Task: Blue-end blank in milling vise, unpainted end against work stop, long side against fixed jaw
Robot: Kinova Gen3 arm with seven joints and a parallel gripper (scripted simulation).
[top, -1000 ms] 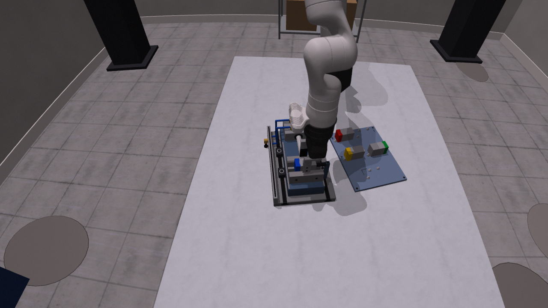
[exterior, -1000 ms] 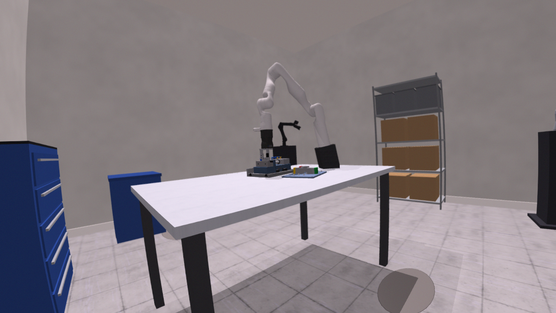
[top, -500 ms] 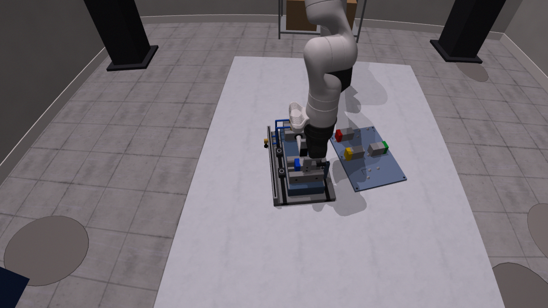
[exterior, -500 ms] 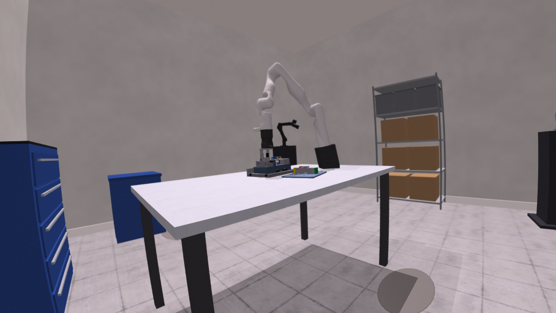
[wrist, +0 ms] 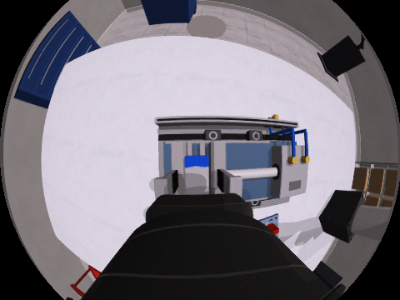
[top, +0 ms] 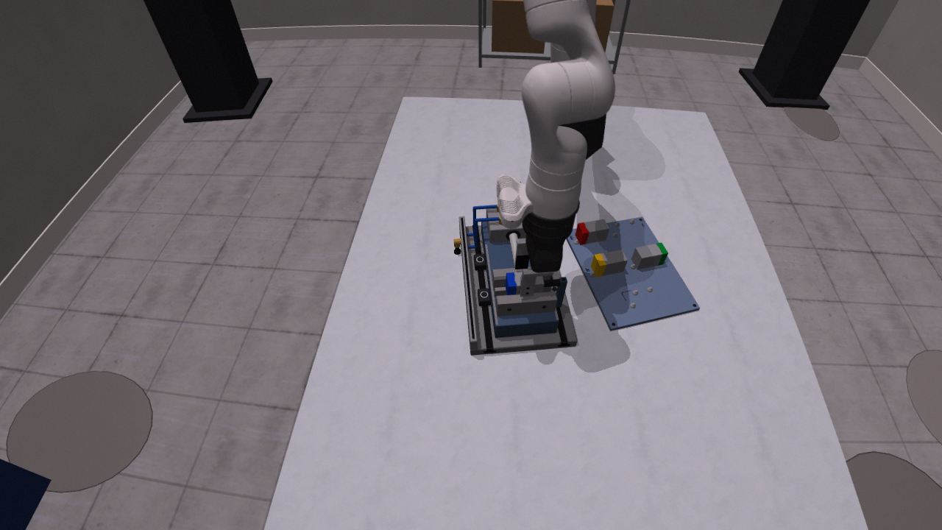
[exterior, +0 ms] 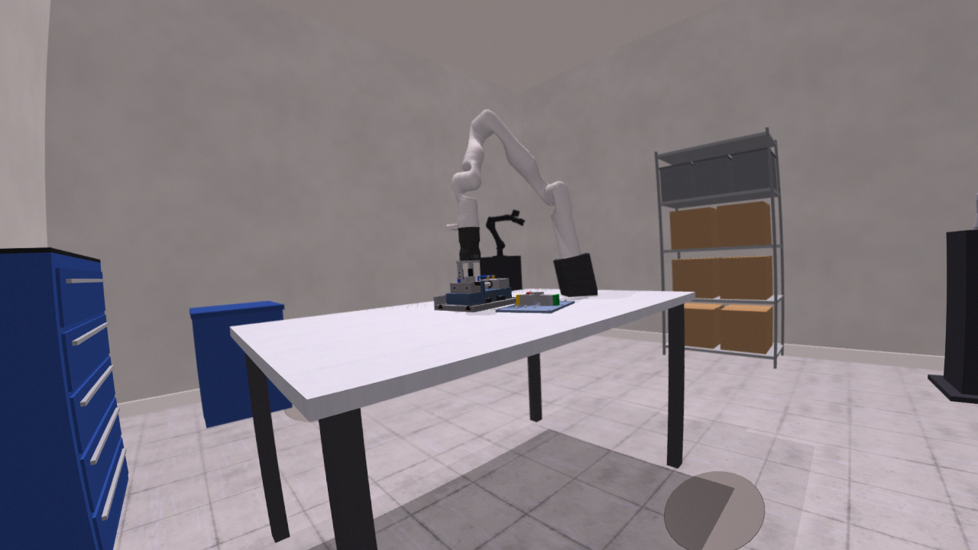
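Right now my hand is 30 mm above the blue-ended blank. The rest, counted from my hand: vise base rail (70 mm behind, 100 mm to the right, 90 mm below); work stop rod (10 mm behind, 50 mm to the left, 40 mm below); fixed jaw (30 mm ahead, 50 mm below).
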